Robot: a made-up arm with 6 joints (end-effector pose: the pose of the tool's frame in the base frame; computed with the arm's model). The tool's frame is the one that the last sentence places. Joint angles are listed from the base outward.
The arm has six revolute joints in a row. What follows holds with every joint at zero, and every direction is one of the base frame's.
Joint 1 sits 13.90 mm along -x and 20.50 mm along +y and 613.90 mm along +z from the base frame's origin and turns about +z.
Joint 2 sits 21.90 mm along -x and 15.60 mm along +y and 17.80 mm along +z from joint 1 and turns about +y.
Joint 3 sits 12.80 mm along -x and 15.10 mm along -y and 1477.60 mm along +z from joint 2 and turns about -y.
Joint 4 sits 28.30 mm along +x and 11.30 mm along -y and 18.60 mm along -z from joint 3 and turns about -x.
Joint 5 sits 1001.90 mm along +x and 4.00 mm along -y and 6.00 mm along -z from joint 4 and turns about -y.
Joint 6 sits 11.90 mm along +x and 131.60 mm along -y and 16.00 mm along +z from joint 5 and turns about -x.
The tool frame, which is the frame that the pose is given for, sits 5.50 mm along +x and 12.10 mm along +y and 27.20 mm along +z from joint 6; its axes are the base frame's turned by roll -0.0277, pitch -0.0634 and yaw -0.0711 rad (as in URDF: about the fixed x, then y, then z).
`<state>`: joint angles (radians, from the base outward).
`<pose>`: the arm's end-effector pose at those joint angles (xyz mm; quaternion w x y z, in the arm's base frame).
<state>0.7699 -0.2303 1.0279 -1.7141 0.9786 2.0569</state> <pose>41.4 76.5 3021.1 0.8890 0.2726 -0.3281 -0.1664</pose>
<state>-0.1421 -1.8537 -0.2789 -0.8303 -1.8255 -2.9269</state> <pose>-1310.4 106.2 1225.6 0.1651 0.9057 0.3747 -0.1100</pose>
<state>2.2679 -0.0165 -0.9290 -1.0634 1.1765 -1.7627</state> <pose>-214.9 427.5 1211.4 0.3567 0.7004 0.5822 0.2078</pose>
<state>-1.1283 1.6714 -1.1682 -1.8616 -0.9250 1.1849</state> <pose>188.6 -336.9 294.5 0.0137 -0.8336 -0.4835 0.2668</pose>
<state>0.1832 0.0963 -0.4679 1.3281 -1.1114 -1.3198</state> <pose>1060.4 163.5 1645.5 0.8137 -0.2156 0.3192 -0.4352</pose>
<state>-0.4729 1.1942 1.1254 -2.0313 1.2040 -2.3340</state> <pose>2114.0 -1011.1 945.9 0.4347 -0.5603 0.6879 -0.1548</pose>
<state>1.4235 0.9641 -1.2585 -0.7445 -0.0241 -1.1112</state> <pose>199.9 463.5 711.5 0.6667 -0.1318 0.6224 -0.3882</pose>
